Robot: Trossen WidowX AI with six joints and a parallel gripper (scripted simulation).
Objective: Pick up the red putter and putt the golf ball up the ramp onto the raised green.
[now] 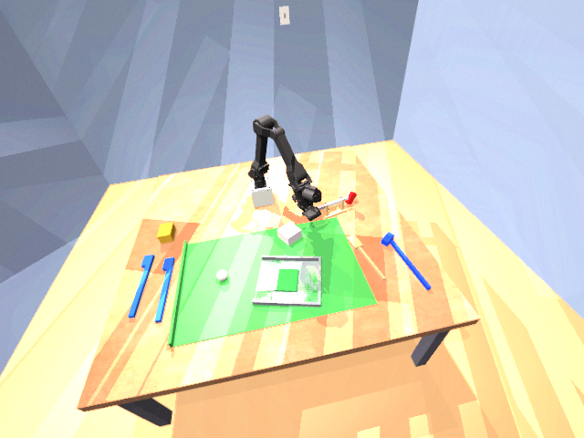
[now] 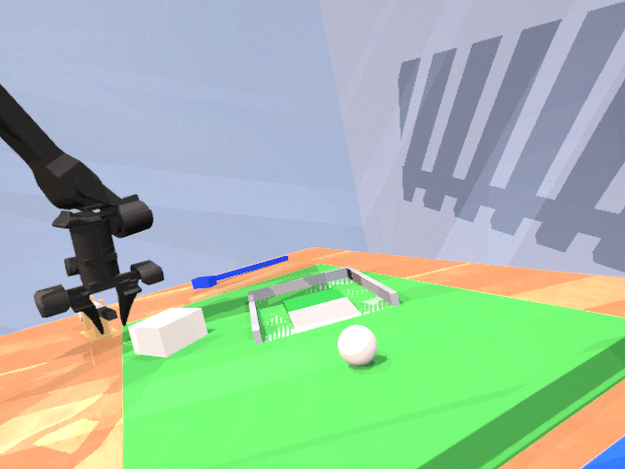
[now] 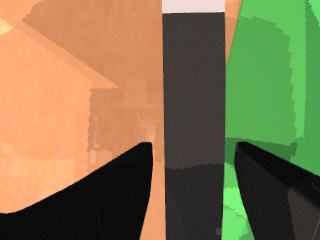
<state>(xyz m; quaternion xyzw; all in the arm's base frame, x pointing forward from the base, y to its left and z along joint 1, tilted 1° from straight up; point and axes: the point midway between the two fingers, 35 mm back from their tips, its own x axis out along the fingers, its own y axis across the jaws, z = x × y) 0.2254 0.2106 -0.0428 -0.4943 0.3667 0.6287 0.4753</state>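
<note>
The white block is 110 mm to the right of my gripper tip and 90 mm ahead of it. The rest, counted from my gripper tip: red putter (110 mm to the left, 40 mm behind, 30 mm above); wooden stick (240 mm ahead, 180 mm to the left, 20 mm below); wooden rack (130 mm to the left, 40 mm behind).
</note>
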